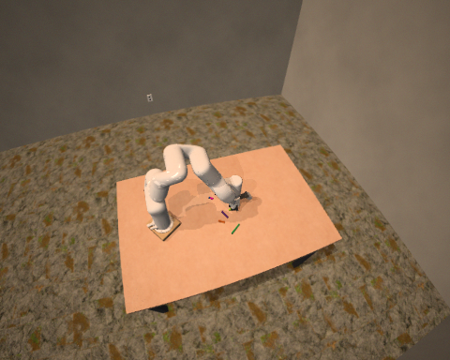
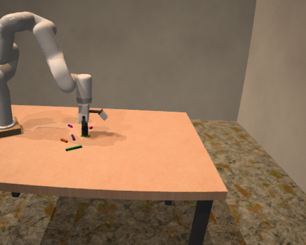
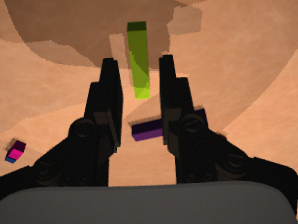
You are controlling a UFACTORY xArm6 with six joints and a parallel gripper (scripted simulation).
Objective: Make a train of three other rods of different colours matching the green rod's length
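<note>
My hand is 3 cm above the lime rod. Also, from my hand: orange rod: 11 cm behind, 5 cm to the right, 3 cm below; green rod: 13 cm to the right, 6 cm behind, 3 cm below; purple rod: 6 cm behind, 3 cm below, 1 cm to the right.
</note>
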